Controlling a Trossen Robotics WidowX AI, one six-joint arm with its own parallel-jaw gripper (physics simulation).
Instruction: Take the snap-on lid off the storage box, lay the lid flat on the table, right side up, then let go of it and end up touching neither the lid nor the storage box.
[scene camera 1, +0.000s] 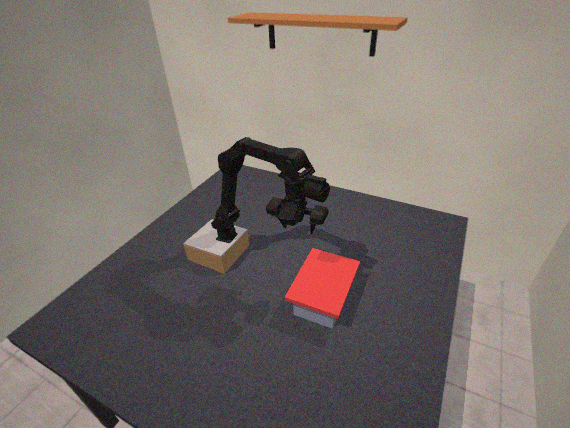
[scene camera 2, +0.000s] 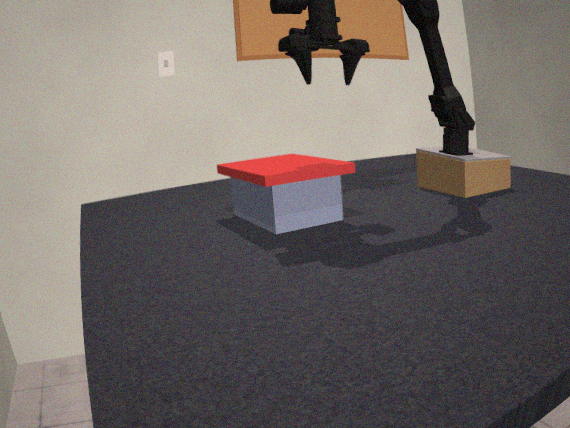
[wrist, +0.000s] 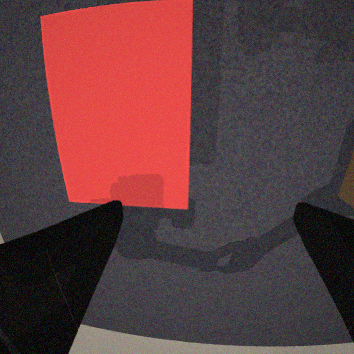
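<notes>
The red lid (scene camera 1: 325, 285) (scene camera 2: 250, 167) (wrist: 120, 100) sits level on top of the pale blue-grey storage box (scene camera 1: 314, 316) (scene camera 2: 307, 205), its rim overhanging the walls. The box stands upright on the table (scene camera 1: 240, 360) (scene camera 2: 300, 325); it does not show in the wrist view. My gripper (scene camera 1: 299, 229) (scene camera 2: 328, 83) (wrist: 208, 210) is open and empty, fingers pointing down. It hangs well above the lid's height, touching neither lid nor box. In the wrist view the lid is at the upper left, and the left fingertip overlaps its lower edge.
The arm's base stands on a wooden block (scene camera 1: 204, 259) (scene camera 2: 442, 172) (wrist: 349, 192) with a pale top, apart from the box. A wooden shelf (scene camera 1: 320, 21) is high on the wall. An orange-brown board (scene camera 2: 385, 35) and a white switch plate (scene camera 2: 166, 63) are on a wall.
</notes>
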